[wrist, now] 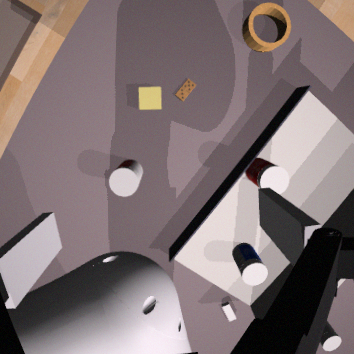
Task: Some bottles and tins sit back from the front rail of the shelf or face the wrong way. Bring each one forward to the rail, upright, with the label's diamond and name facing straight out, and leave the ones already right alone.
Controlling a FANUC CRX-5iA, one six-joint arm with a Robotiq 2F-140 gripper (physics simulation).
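Frame: origin at the arm's base, x left, y back, z up, level; metres.
Seen in the pictures: gripper, fingertip midpoint: (157, 219).
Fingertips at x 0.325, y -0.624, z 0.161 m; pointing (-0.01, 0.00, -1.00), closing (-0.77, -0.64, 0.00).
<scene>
Pixels of each thing's top centre, then the offset from my fingertips to it. Level surfaces: height alone.
- dark blue tin with a white top, top centre: (254, 274) dx -0.316, dy +0.117, dz -0.334 m
- yellow block, top centre: (149, 97) dx +0.082, dy -0.071, dz -0.431 m
- brown domino-like piece, top centre: (185, 89) dx +0.027, dy -0.133, dz -0.461 m
- mat, surface height: dz -0.469 m
- wooden ring, top centre: (269, 24) dx -0.044, dy -0.346, dz -0.419 m
- small white block, top centre: (228, 312) dx -0.419, dy +0.302, dz -0.457 m
- white-topped dark object, top centre: (331, 343) dx -0.699, dy +0.199, dz -0.370 m
My gripper (157, 219) is open and empty, its pads wide apart at the left and right of the wrist view. The shelf (202, 242) lies at the right, with its black front rail (235, 175) running diagonally. A dark red tin with a white top (274, 179) stands close behind the rail, near the right pad. A dark blue tin with a white top (254, 273) stands farther back from the rail. Another dark red tin with a white top (125, 181) stands upright on the mat, outside the shelf. The names and diamonds cannot be read from here.
A yellow block (150, 98) and a brown domino-like piece (185, 90) lie on the mat (75, 100). A wooden ring (254, 41) is at the upper right. A small white block (229, 311) lies by the shelf's lower corner. A white-topped dark object (331, 342) shows at the lower right.
</scene>
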